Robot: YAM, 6 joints.
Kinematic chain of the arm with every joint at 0, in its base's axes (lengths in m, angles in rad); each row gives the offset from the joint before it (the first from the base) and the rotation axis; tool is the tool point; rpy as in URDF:
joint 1: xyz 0 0 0.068 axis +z
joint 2: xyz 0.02 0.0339 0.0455 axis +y
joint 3: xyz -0.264 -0.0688 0 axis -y
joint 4: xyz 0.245 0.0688 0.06 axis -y
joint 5: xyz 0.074 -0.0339 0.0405 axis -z
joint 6: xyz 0.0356 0 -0.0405 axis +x
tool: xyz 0 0 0 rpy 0 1.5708 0
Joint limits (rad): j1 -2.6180..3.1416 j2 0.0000..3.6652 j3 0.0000..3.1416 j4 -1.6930..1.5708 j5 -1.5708..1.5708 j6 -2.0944..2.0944
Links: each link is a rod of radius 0.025 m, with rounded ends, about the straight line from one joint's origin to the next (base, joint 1, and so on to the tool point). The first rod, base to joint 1, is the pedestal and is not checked.
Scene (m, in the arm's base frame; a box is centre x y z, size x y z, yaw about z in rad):
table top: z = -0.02
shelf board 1: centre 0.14 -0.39 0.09 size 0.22 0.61 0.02 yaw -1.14
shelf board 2: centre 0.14 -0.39 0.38 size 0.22 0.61 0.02 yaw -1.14
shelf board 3: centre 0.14 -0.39 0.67 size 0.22 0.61 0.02 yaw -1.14
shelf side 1: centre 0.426 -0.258 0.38 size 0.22 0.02 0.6 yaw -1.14
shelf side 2: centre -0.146 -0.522 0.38 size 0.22 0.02 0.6 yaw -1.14
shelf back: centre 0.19 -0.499 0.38 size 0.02 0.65 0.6 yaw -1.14
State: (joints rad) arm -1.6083 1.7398 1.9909 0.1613 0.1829 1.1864
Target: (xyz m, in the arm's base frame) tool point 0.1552 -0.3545 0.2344
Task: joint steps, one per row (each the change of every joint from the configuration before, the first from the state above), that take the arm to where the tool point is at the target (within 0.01 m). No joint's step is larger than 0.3 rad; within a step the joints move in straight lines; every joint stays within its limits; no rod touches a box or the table.
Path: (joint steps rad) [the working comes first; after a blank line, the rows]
Joints at the target: -1.1445 1.7230 1.1953 -0.1506 0.1492 1.1864
Straight joint move there: touches shelf board 2.

1: -0.1343 -0.2312 -0.1902 -0.0909 0.0303 0.0000
2: -0.1342 -0.2311 -0.1901 -0.0909 0.0303 0.0000
3: 0.2436 -0.0743 -0.2959 -0.1836 -0.0265 0.0000
4: 0.2437 -0.0743 -0.2958 -0.1835 -0.0265 0.0000
5: 0.2437 -0.0742 -0.2959 -0.1836 -0.0265 0.0000
6: 0.0005 0.2228 0.1575 0.1402 -0.0049 0.0000
7: 0.0004 0.2227 0.1574 0.1402 -0.0050 0.0000
8: 0.0004 0.2228 0.1574 0.1402 -0.0049 0.0000

